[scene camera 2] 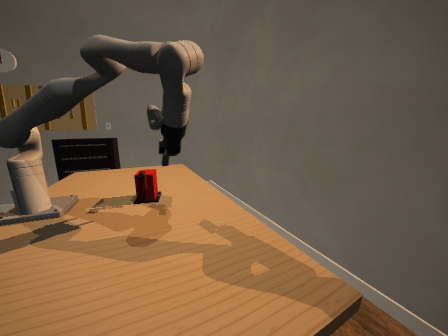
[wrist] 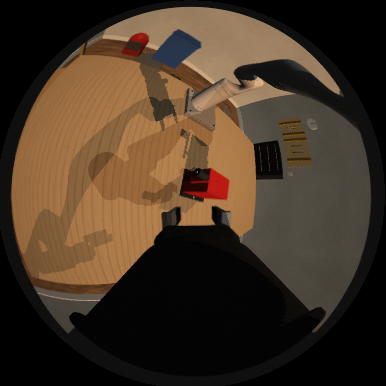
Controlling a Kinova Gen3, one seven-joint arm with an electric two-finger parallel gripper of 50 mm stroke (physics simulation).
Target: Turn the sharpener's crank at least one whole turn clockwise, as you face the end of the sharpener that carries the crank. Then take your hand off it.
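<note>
The red sharpener (scene camera 2: 147,186) (wrist: 218,184) stands upright on its dark base on the wooden table. Its crank's black knob (scene camera 2: 141,175) (wrist: 202,174) shows near the top of the side that faces the scene camera; the rest of the crank is hard to make out. My gripper (scene camera 2: 165,161) (wrist: 195,212) is open, with nothing between its fingers. In the scene view it hangs above and a little to the right of the sharpener, apart from it. In the wrist view the sharpener lies just beyond the fingertips, with the knob on its far side.
The robot's base plate (scene camera 2: 67,206) (wrist: 204,120) is on the table (scene camera 2: 150,305) (wrist: 45,150), left of the sharpener in the scene view. A black cabinet (scene camera 2: 86,153) (wrist: 268,160) stands beyond the table. A blue box (wrist: 176,49) and a red object (wrist: 141,38) show beyond the table edge.
</note>
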